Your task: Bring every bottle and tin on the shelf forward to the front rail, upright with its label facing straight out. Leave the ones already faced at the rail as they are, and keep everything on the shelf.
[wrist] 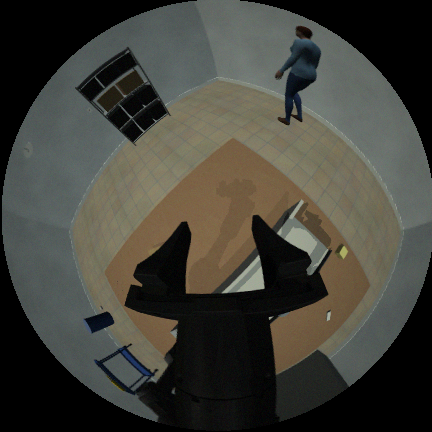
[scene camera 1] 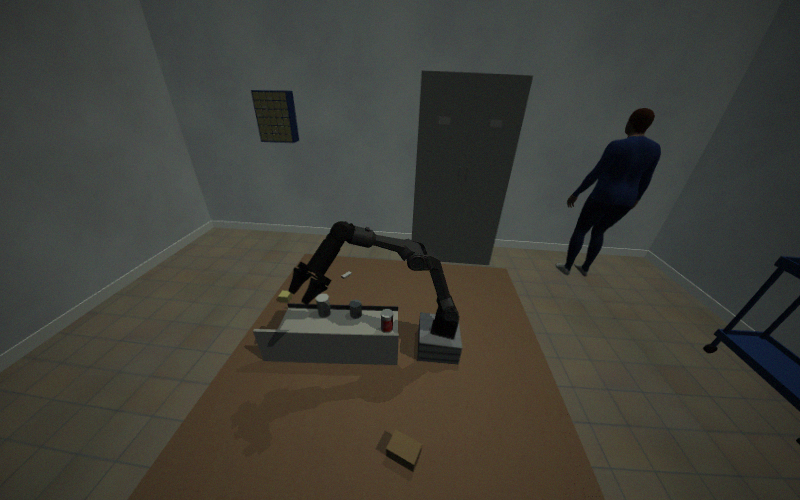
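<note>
The long white shelf [scene camera 1: 330, 349] [wrist: 305, 239] has a dark rail [scene camera 1: 377, 307] [wrist: 323, 261] along its far edge in the scene view. A pale, white-topped container [scene camera 1: 322, 305] and a grey-blue tin [scene camera 1: 355, 309] stand upright near that rail. A red tin with a pale top [scene camera 1: 387, 321] stands upright at the right end, farther from the dark rail. Label directions are too small and dark to tell. My gripper [scene camera 1: 299, 296] [wrist: 219, 224] is open and empty, above the shelf's left part, left of the pale container. In the wrist view it hides much of the shelf.
My arm's base stands on a grey block [scene camera 1: 439, 352] right of the shelf. A yellow block [scene camera 1: 284, 295] [wrist: 342, 251] and a small white item [scene camera 1: 346, 274] [wrist: 328, 315] lie beyond the shelf. A tan block [scene camera 1: 404, 450] lies nearer the scene camera. A person [scene camera 1: 626, 170] [wrist: 302, 62] stands away from the mat.
</note>
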